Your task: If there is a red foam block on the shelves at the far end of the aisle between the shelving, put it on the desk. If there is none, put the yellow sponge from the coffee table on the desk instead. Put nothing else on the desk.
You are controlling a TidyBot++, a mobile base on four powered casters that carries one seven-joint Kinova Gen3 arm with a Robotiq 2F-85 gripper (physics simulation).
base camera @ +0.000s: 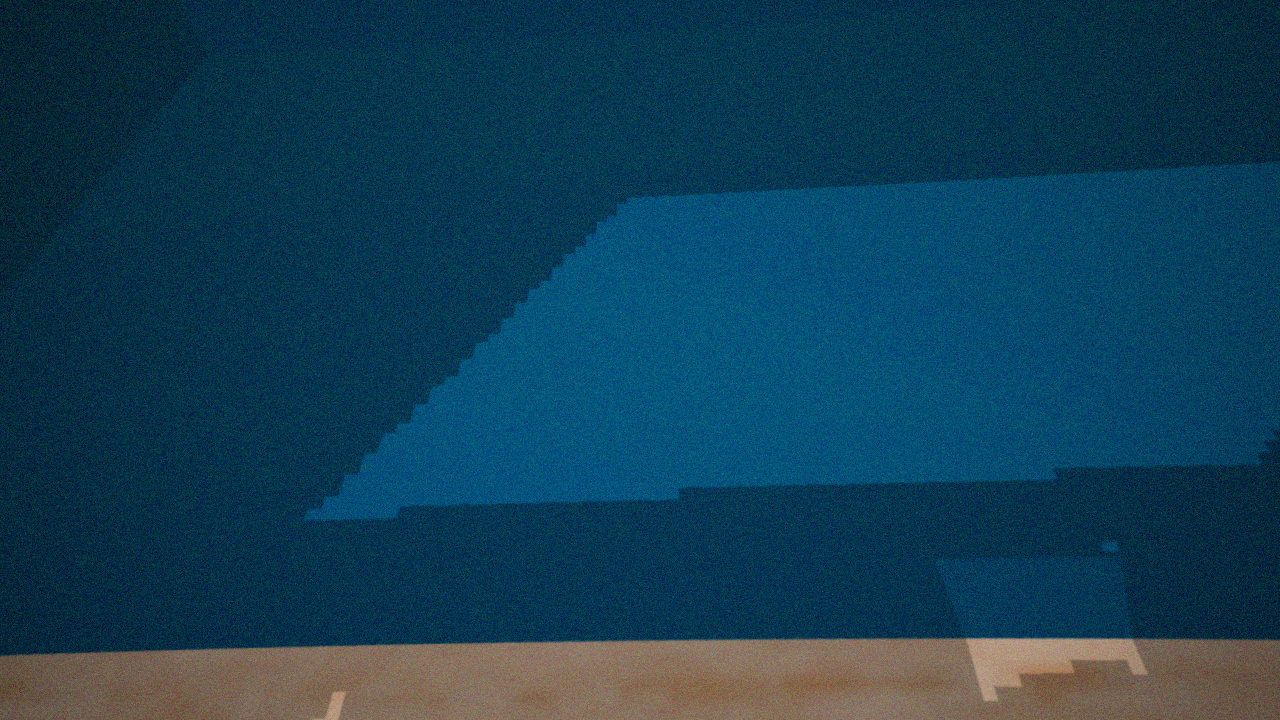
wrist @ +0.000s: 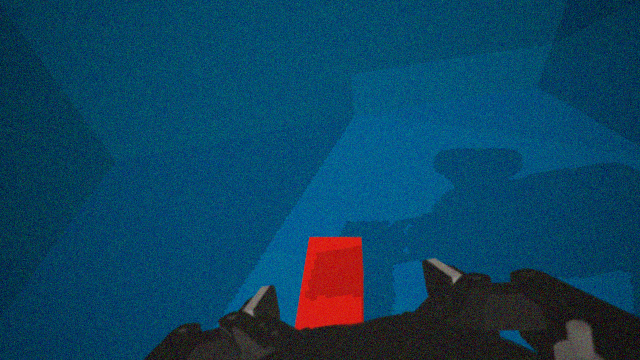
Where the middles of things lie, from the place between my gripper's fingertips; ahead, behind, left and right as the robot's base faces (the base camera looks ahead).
The red foam block (wrist: 332,292) is 2 cm ahead of my hand, 1 cm to the left of it and 7 cm below it.
